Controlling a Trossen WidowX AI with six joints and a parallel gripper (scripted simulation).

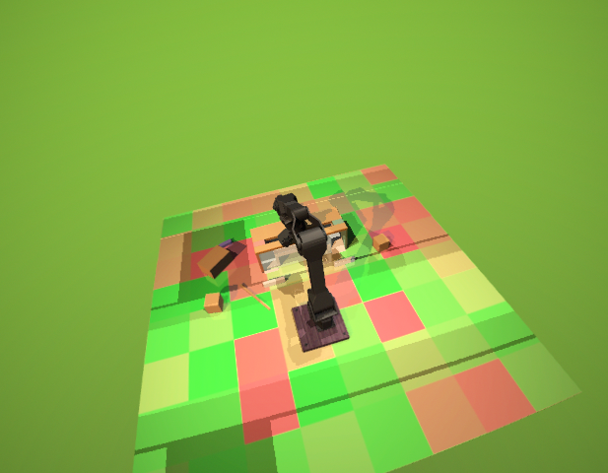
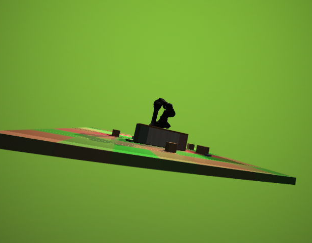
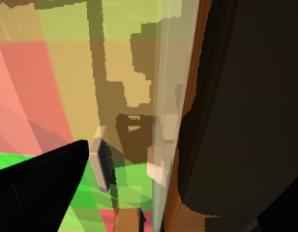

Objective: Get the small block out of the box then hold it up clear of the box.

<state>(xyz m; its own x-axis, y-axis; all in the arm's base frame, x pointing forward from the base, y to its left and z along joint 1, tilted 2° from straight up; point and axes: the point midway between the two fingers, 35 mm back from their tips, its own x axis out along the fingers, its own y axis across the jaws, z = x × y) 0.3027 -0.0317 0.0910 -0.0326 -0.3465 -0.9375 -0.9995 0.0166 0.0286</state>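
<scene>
Right now the clear-fronted box is 4 cm ahead of my gripper tip, 3 cm to the left of it and 3 cm below it.
</scene>
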